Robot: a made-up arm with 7 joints. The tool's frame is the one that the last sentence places.
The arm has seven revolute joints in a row. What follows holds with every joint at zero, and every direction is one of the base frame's.
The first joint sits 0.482 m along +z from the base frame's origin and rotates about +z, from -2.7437 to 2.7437 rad.
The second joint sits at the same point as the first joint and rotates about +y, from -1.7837 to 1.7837 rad.
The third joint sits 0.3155 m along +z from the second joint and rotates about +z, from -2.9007 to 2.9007 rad.
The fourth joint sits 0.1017 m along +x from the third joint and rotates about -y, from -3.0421 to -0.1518 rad.
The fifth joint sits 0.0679 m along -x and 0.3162 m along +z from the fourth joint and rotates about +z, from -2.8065 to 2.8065 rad.
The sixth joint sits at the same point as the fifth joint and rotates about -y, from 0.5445 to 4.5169 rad.
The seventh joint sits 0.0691 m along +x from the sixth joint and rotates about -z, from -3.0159 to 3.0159 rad.
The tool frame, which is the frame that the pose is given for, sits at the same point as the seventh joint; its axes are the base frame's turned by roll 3.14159, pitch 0 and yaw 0 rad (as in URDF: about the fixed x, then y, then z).
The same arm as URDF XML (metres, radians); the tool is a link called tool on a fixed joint. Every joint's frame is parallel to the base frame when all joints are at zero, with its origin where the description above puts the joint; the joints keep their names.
<robot name="arm">
<joint name="joint 1" type="revolute"><parent link="base_link"/><child link="link1"/><origin xyz="0 0 0.482" rpy="0 0 0"/><axis xyz="0 0 1"/><limit lower="-2.7437" upper="2.7437"/></joint>
<joint name="joint 2" type="revolute"><parent link="link1"/><child link="link2"/><origin xyz="0 0 0" rpy="0 0 0"/><axis xyz="0 1 0"/><limit lower="-1.7837" upper="1.7837"/></joint>
<joint name="joint 3" type="revolute"><parent link="link2"/><child link="link3"/><origin xyz="0 0 0.3155" rpy="0 0 0"/><axis xyz="0 0 1"/><limit lower="-2.9007" upper="2.9007"/></joint>
<joint name="joint 4" type="revolute"><parent link="link3"/><child link="link4"/><origin xyz="0.1017 0 0" rpy="0 0 0"/><axis xyz="0 -1 0"/><limit lower="-3.0421" upper="-0.1518"/></joint>
<joint name="joint 5" type="revolute"><parent link="link4"/><child link="link5"/><origin xyz="-0.0679 0 0.3162" rpy="0 0 0"/><axis xyz="0 0 1"/><limit lower="-2.8065" upper="2.8065"/></joint>
<joint name="joint 6" type="revolute"><parent link="link5"/><child link="link6"/><origin xyz="0 0 0" rpy="0 0 0"/><axis xyz="0 -1 0"/><limit lower="0.5445" upper="4.5169"/></joint>
<joint name="joint 7" type="revolute"><parent link="link6"/><child link="link7"/><origin xyz="0.0691 0 0" rpy="0 0 0"/><axis xyz="0 0 -1"/><limit lower="-3.0159" upper="3.0159"/></joint>
<joint name="tool_fixed" type="fixed"><parent link="link7"/><child link="tool"/><origin xyz="0 0 0" rpy="3.1416 0 0"/></joint>
<link name="base_link"/>
<link name="link1"/>
<link name="link2"/>
<link name="link3"/>
<link name="link4"/>
<link name="link5"/>
<link name="link6"/>
<link name="link7"/>
<link name="tool"/>
</robot>

